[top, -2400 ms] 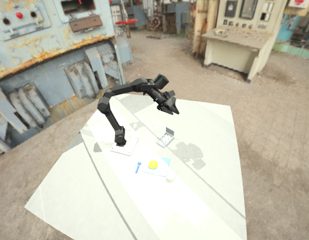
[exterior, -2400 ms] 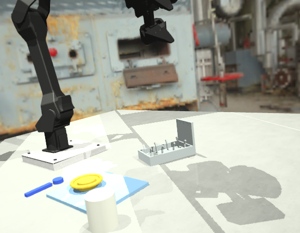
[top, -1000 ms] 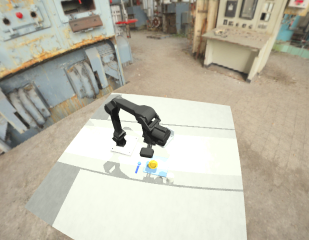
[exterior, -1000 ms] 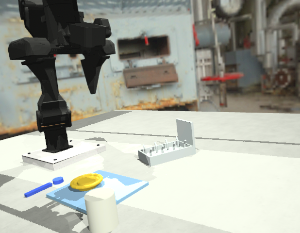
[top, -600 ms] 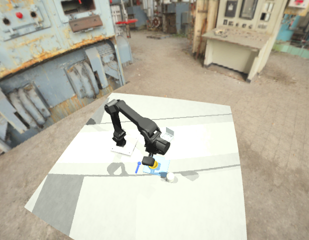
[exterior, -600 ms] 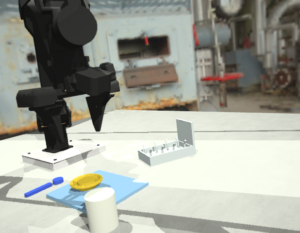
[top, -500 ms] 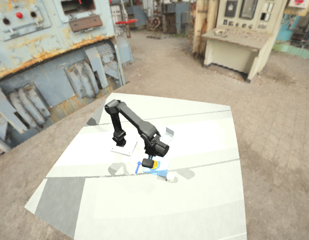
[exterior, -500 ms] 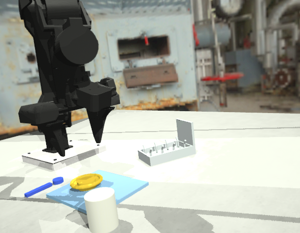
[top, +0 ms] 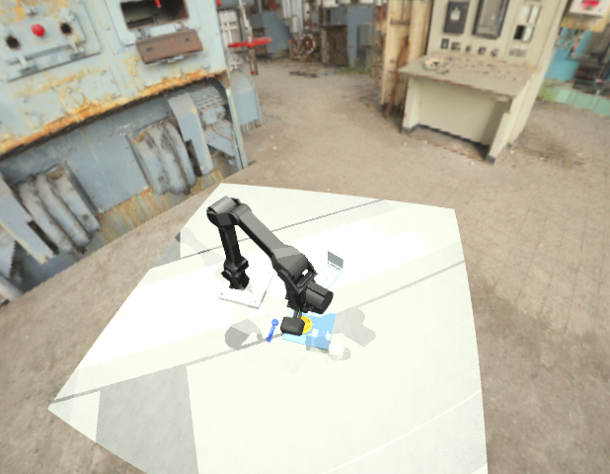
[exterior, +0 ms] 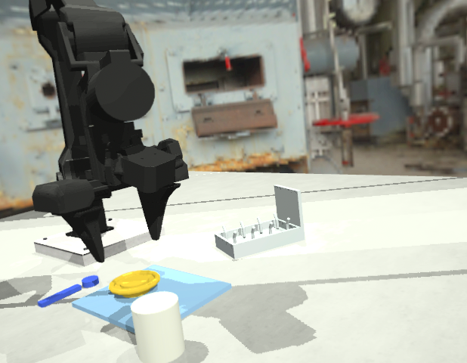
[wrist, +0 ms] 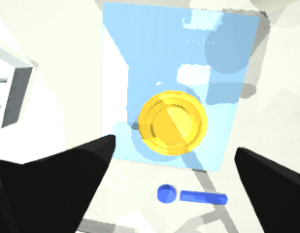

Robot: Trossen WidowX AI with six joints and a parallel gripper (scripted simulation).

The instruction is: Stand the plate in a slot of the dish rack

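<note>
My gripper tip is 40 mm above the yellow plate. The rest, counted from my gripper tip: blue spoon (100 mm behind, 30 mm to the right, 60 mm below); cylinder cup (120 mm ahead, 70 mm to the right, 40 mm below); grey dish rack (40 mm ahead, 220 mm to the left, 40 mm below).
</note>
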